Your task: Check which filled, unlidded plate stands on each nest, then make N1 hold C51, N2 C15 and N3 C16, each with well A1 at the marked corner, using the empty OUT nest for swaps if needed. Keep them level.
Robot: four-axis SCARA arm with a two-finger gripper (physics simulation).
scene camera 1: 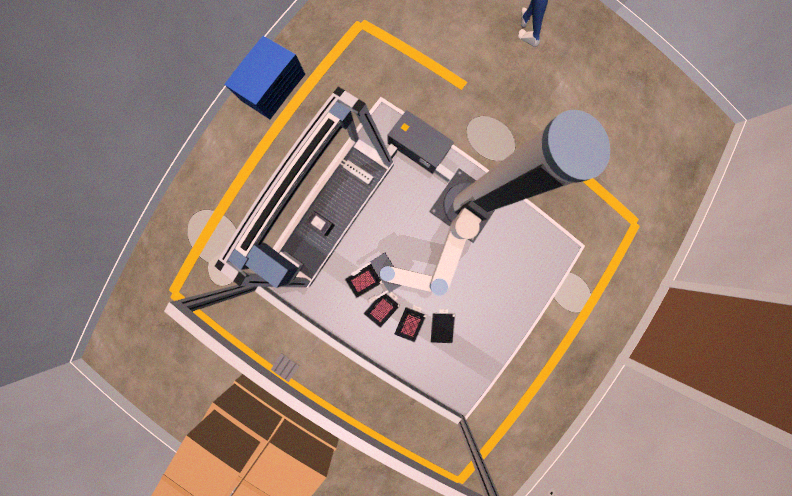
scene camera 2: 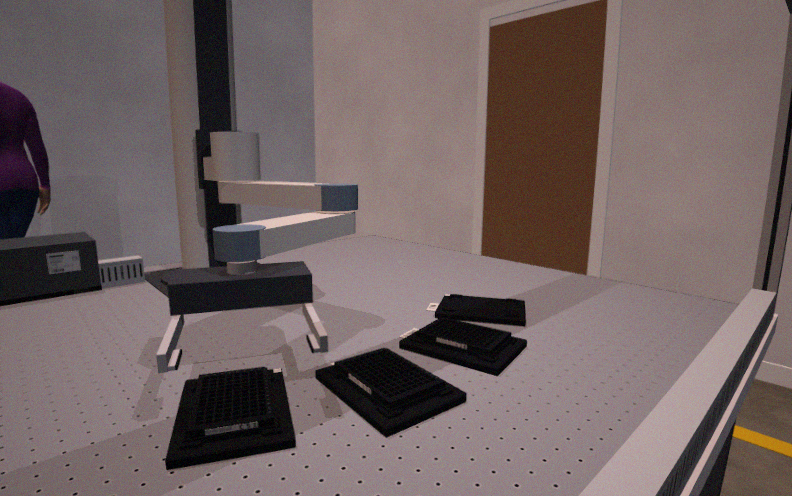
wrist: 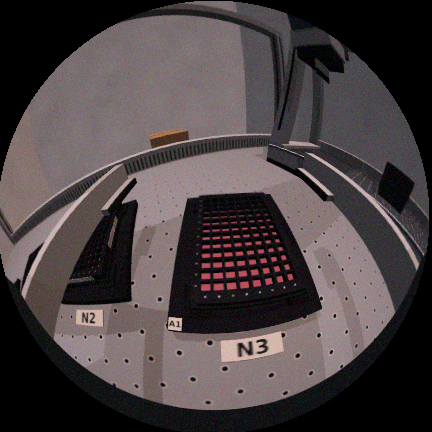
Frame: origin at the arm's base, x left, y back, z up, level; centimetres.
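Where they show: gripper, fingertip midpoint: [scene camera 1: 360,288] [scene camera 2: 246,353] [wrist: 215,159].
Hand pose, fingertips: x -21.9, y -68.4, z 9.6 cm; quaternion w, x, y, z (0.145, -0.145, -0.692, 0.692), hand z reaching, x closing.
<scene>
Each offset is from my fingertips to the top centre of the thing. Level surfaces: height alone.
My gripper [scene camera 2: 244,352] [wrist: 215,159] is open and empty, level above the table and facing the N3 nest {dx -0.9, dy +2.7, dz -6.5 cm} [scene camera 2: 233,449] [wrist: 181,295]. A filled, unlidded black plate {dx -0.9, dy +2.7, dz -5.7 cm} [scene camera 1: 362,281] [scene camera 2: 236,397] [wrist: 242,245] sits flat there; its label in scene camera 2 appears to read C51, on the end away from the N3 sign {dx +3.1, dy +11.5, dz -8.1 cm} [wrist: 252,346]. The nest's A1 mark {dx +7.2, dy +7.4, dz -7.1 cm} [wrist: 174,324] is at its near left corner. A second filled plate {dx +16.1, dy -4.6, dz -5.7 cm} [scene camera 1: 382,309] [scene camera 2: 397,373] [wrist: 95,255] sits on N2, label unreadable. A third {dx +33.7, dy -2.8, dz -5.7 cm} [scene camera 1: 410,323] [scene camera 2: 473,334] sits on OUT. The N1 nest {dx +49.8, dy +5.4, dz -6.5 cm} [scene camera 1: 442,328] [scene camera 2: 480,309] is empty.
The nests stand in an arc on the perforated table {dz -8.3 cm} [scene camera 1: 496,280] [scene camera 2: 526,432]. A gantry deck {dz -3.4 cm} [scene camera 1: 344,192] stands at the left in scene camera 1, and a dark box [scene camera 1: 420,140] [scene camera 2: 49,265] near the arm's column. A raised rail [scene camera 2: 689,397] edges the table.
</scene>
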